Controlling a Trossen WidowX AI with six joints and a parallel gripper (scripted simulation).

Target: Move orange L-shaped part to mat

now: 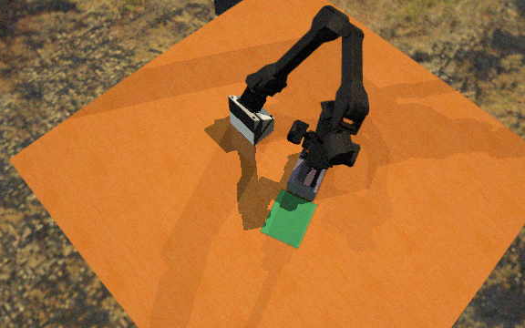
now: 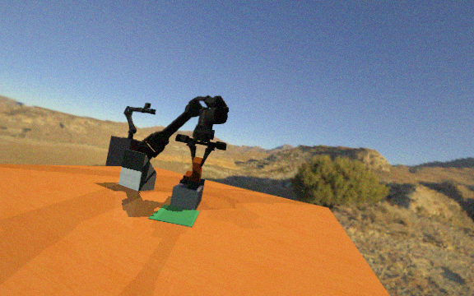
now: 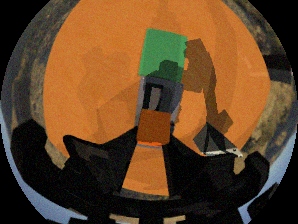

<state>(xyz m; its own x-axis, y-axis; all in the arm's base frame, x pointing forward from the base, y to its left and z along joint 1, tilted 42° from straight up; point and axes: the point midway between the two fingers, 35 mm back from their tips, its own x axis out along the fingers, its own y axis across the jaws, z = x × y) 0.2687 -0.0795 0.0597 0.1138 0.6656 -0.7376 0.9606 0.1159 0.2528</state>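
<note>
Now: gripper tip 30 mm short of the green mat, 150 mm to the left of it and 160 mm above it. The rest, counted from my gripper tip: orange L-shaped part (20 mm behind, 20 mm to the left, 30 mm below).
</note>
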